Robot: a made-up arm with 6 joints. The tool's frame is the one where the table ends. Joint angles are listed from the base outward.
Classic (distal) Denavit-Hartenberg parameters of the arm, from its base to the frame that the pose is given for. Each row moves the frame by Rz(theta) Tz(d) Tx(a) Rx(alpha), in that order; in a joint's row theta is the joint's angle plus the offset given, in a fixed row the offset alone. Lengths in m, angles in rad.
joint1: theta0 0  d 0.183  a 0  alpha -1.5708
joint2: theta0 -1.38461  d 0  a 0.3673  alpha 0
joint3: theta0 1.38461  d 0  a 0.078  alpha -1.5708
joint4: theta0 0  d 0.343  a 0  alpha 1.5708
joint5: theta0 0  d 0  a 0.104  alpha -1.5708
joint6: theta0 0  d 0.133  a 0  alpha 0
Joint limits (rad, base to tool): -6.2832..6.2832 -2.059..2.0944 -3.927..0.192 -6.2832..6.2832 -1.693..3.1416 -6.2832..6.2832
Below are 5 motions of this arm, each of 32 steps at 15 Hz.
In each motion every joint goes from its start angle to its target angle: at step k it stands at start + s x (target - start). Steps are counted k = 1, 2, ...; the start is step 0. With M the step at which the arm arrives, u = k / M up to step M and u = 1 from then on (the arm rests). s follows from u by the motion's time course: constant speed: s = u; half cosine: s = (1 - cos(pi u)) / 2; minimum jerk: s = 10 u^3 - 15 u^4 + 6 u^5.
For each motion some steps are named. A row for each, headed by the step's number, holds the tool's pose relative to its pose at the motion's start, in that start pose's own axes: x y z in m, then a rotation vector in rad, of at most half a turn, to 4 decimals.
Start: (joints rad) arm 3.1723 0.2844 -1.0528 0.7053 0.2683 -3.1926
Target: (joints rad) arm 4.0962 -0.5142 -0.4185 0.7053 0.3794 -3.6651
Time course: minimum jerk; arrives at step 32
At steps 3, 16, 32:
3: 0.0029 0.0032 -0.0011 -0.0030 0.0027 -0.0091
16: 0.2228 0.1410 -0.1004 -0.2357 0.1750 -0.6294
32: 0.4212 0.1213 -0.2071 -0.5318 0.3191 -1.2387

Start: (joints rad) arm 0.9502 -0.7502 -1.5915 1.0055 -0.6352 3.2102
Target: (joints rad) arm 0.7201 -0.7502 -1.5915 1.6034 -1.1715 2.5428
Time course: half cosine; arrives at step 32
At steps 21, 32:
21: -0.0481 -0.0476 -0.0735 0.3538 -0.4516 -0.2898
32: -0.0533 -0.0606 -0.1074 0.5462 -0.5675 -0.3927

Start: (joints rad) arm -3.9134 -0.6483 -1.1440 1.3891 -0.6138 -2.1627
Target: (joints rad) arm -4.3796 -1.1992 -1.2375 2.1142 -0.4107 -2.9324
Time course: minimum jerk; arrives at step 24
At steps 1, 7, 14, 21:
1: -0.0001 0.0002 -0.0001 -0.0002 -0.0001 0.0000
7: -0.0111 0.0386 -0.0302 -0.0525 -0.0125 0.0082
14: -0.0229 0.1219 -0.1569 -0.2281 0.0351 0.0106
21: -0.0086 0.1392 -0.2529 -0.3616 0.1302 -0.0281

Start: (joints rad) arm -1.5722 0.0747 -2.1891 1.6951 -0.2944 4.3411
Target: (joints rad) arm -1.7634 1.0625 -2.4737 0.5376 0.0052 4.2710
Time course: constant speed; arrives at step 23
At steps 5, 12, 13, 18, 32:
5: -0.0890 -0.0253 0.0665 0.0546 -0.0626 -0.3156
12: -0.2454 -0.0600 0.1321 0.2034 -0.1759 -0.7364
13: -0.2706 -0.0645 0.1382 0.2313 -0.1940 -0.7937
18: -0.4059 -0.0845 0.1536 0.3956 -0.2892 -1.0667
32: -0.5523 -0.0984 0.1407 0.5997 -0.3876 -1.3136

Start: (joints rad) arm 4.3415 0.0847 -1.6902 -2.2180 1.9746 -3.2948
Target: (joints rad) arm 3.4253 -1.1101 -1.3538 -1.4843 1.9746 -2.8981
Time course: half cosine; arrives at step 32
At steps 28, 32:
28: 0.6260 0.0002 0.2196 -0.3843 1.0329 0.7069
32: 0.6465 -0.0018 0.2041 -0.3784 1.0630 0.7504

